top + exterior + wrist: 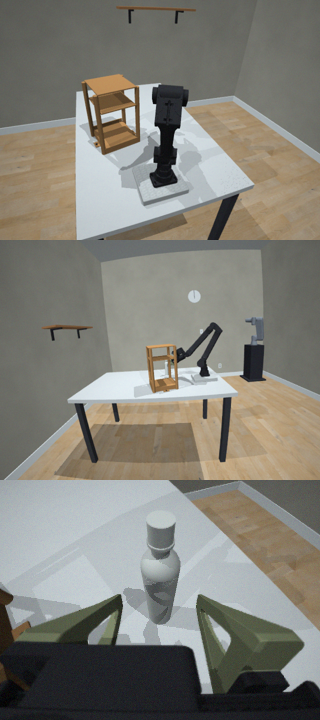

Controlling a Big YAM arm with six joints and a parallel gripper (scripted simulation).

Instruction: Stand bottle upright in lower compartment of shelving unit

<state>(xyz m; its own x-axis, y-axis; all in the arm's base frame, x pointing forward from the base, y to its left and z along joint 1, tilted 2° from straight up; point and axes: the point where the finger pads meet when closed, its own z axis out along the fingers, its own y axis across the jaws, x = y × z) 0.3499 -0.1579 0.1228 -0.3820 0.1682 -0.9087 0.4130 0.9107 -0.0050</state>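
Now: the bottle 4 cm ahead of my hand, 2 cm to the right of it and 1 cm below it. The rest, counted from my hand: shelving unit (34 cm to the left, 7 cm ahead, 5 cm above).
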